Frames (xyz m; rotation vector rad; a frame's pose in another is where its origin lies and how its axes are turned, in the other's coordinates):
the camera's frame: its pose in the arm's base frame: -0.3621 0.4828 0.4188 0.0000 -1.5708 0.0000
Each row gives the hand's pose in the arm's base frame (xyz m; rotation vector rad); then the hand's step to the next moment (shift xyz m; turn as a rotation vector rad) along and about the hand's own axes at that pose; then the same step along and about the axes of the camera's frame.
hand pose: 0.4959 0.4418 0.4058 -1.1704 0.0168 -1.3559
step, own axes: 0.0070 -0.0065 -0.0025 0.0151 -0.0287 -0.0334
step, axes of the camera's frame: 0.0072 -0.0054 0.0042 0.0115 -0.0260 0.0369
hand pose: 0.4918 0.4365 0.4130 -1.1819 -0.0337 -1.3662
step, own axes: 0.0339 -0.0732 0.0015 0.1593 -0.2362 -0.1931
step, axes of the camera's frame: 0.0673 -0.0063 0.0441 0.1552 -0.1858 0.2447
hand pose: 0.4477 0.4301 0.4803 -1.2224 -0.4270 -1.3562
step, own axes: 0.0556 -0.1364 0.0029 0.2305 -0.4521 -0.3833
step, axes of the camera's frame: 0.1029 0.0065 0.1052 0.2300 -0.3301 0.4926
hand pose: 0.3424 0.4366 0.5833 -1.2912 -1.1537 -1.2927
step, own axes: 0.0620 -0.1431 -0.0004 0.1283 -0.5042 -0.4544
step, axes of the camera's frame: 0.0619 0.0157 0.1423 0.1277 -0.3947 0.5523
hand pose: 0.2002 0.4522 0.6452 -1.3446 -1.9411 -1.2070
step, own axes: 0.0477 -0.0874 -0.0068 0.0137 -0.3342 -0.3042
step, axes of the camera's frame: 0.0065 0.0062 0.0994 0.0306 -0.2988 0.3379
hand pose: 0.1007 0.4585 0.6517 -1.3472 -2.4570 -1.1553
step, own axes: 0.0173 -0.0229 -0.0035 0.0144 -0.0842 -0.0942
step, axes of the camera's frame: -0.0031 0.0021 0.0287 0.0247 -0.0796 0.0961
